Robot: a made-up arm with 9 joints. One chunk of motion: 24 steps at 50 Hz.
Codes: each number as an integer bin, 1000 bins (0 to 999) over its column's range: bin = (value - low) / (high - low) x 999, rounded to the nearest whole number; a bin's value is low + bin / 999 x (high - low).
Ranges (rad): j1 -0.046..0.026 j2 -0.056..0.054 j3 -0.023..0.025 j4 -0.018..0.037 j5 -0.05..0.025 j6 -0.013..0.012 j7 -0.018..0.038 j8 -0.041..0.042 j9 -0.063..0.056
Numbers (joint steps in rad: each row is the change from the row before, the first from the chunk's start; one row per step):
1: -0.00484 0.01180 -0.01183 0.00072 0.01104 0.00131 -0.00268 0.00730 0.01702
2: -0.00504 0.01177 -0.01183 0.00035 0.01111 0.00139 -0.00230 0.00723 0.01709
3: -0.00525 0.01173 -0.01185 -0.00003 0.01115 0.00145 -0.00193 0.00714 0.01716
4: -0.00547 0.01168 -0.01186 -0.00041 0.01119 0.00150 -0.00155 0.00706 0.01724
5: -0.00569 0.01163 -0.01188 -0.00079 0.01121 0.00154 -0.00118 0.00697 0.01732
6: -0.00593 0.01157 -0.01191 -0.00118 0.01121 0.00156 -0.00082 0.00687 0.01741
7: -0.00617 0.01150 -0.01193 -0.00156 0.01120 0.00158 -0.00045 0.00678 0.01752
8: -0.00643 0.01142 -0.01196 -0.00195 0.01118 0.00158 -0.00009 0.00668 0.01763
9: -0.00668 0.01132 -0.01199 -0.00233 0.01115 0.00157 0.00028 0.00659 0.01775
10: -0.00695 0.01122 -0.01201 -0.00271 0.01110 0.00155 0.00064 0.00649 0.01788
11: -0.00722 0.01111 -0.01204 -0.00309 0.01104 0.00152 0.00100 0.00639 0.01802
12: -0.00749 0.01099 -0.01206 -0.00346 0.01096 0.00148 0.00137 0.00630 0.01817
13: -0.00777 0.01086 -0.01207 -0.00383 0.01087 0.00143 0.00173 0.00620 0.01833
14: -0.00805 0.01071 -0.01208 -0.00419 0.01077 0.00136 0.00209 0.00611 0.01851
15: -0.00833 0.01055 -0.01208 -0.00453 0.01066 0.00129 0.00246 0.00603 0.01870
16: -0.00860 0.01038 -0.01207 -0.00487 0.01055 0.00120 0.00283 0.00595 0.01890
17: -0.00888 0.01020 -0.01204 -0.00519 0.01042 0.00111 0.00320 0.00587 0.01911
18: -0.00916 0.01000 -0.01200 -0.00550 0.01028 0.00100 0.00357 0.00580 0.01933
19: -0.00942 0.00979 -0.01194 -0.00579 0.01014 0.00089 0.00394 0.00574 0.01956
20: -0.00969 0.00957 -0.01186 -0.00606 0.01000 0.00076 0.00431 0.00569 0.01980
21: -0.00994 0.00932 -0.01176 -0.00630 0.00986 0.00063 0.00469 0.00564 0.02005
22: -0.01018 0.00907 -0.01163 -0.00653 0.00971 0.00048 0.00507 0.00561 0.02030
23: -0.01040 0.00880 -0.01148 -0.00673 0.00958 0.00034 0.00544 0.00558 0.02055
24: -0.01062 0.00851 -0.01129 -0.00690 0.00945 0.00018 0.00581 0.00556 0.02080
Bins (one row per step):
1: 571 616 232 340 813 572 273 581 672
2: 568 615 232 333 814 575 280 581 672
3: 565 615 232 326 815 577 287 579 673
4: 562 615 232 319 815 579 293 578 674
5: 559 614 231 313 815 581 300 577 674
6: 556 614 231 306 815 582 306 576 675
7: 553 613 230 299 815 583 313 575 676
8: 549 612 230 292 815 583 320 574 677
9: 546 611 229 285 815 582 326 573 678
10: 542 610 229 278 814 581 333 572 679
11: 538 609 228 271 813 580 339 570 680
12: 534 608 228 264 812 579 346 569 681
13: 530 607 227 257 811 577 352 568 683
14: 527 606 227 251 809 574 358 567 684
15: 523 604 227 245 808 571 365 566 686
16: 519 603 227 238 807 567 372 565 688
17: 515 601 228 233 805 564 378 564 689
18: 511 599 229 227 803 559 385 563 691
19: 508 597 230 222 801 555 391 563 693
20: 504 595 232 217 799 550 398 562 695
21: 500 593 234 213 797 545 405 561 697
22: 497 591 237 208 795 539 412 561 699
23: 494 589 240 205 794 533 418 561 701
24: 491 586 244 202 792 527 425 560 703

